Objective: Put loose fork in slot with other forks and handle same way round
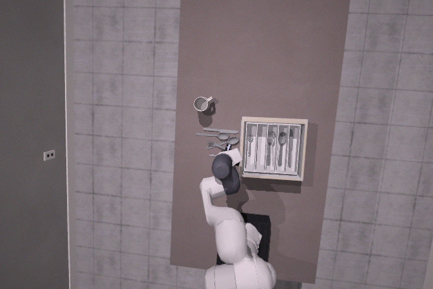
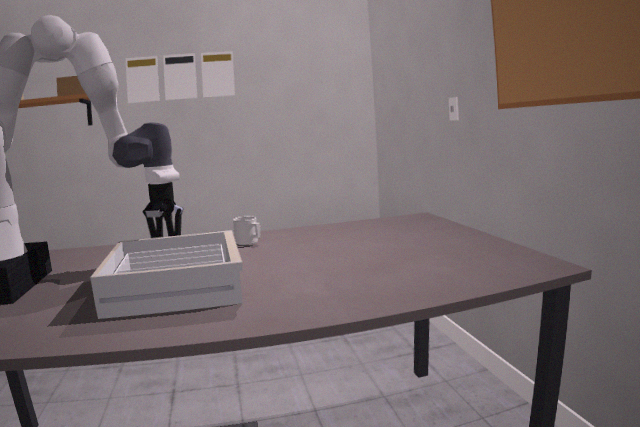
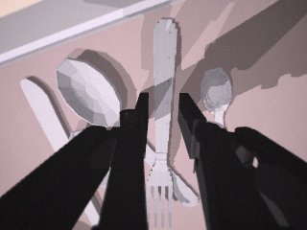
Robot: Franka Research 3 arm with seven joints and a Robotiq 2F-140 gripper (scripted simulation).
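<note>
My hand is 5 cm past the spoon, 2 cm to the right of it and 3 cm above it. Round my hand: knife (11 cm ahead, 7 cm to the left, 3 cm below); white mug (26 cm ahead, 16 cm to the left).
</note>
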